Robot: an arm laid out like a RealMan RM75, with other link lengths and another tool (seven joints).
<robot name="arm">
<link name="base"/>
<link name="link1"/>
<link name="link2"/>
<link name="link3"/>
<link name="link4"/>
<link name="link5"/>
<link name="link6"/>
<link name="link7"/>
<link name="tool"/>
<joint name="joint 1" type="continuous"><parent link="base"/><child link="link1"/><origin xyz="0.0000 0.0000 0.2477"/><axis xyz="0 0 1"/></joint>
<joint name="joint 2" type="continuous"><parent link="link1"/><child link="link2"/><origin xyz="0.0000 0.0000 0.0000"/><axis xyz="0 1 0"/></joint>
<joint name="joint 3" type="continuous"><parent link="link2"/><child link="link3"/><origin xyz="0.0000 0.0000 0.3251"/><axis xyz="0 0 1"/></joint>
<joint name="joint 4" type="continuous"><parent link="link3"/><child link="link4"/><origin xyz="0.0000 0.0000 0.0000"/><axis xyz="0 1 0"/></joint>
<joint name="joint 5" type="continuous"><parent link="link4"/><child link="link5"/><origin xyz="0.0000 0.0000 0.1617"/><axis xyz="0 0 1"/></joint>
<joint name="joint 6" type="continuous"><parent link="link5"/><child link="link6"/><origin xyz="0.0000 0.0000 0.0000"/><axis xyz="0 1 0"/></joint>
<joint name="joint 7" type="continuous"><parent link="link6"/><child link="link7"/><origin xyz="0.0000 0.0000 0.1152"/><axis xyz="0 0 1"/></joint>
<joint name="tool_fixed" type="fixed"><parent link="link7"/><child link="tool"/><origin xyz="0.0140 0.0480 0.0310" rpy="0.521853 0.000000 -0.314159"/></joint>
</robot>
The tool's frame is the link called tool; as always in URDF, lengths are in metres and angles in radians. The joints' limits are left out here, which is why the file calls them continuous.
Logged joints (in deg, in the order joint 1, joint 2, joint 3, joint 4, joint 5, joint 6, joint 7), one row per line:
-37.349 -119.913 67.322 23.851 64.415 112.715 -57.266
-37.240 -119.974 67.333 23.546 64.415 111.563 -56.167
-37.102 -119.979 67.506 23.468 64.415 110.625 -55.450
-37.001 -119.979 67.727 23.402 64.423 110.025 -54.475
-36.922 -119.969 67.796 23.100 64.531 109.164 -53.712
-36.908 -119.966 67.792 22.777 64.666 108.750 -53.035
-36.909 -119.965 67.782 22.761 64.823 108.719 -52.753
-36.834 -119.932 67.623 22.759 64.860 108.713 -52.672
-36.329 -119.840 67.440 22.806 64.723 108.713 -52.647
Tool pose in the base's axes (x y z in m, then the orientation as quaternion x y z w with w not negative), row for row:
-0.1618 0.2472 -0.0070 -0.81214 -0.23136 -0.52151 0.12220
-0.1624 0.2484 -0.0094 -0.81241 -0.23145 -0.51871 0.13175
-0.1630 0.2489 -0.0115 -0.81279 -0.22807 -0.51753 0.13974
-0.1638 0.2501 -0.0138 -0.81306 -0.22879 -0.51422 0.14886
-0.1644 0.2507 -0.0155 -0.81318 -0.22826 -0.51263 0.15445
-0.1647 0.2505 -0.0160 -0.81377 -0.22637 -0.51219 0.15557
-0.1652 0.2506 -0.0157 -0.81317 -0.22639 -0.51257 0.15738
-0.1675 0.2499 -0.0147 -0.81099 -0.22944 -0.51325 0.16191
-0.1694 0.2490 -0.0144 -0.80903 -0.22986 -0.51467 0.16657
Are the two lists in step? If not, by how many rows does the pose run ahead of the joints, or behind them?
The pose runs 1 row ahead of the joints: the pose in row i belongs to the joints in row i + 1.
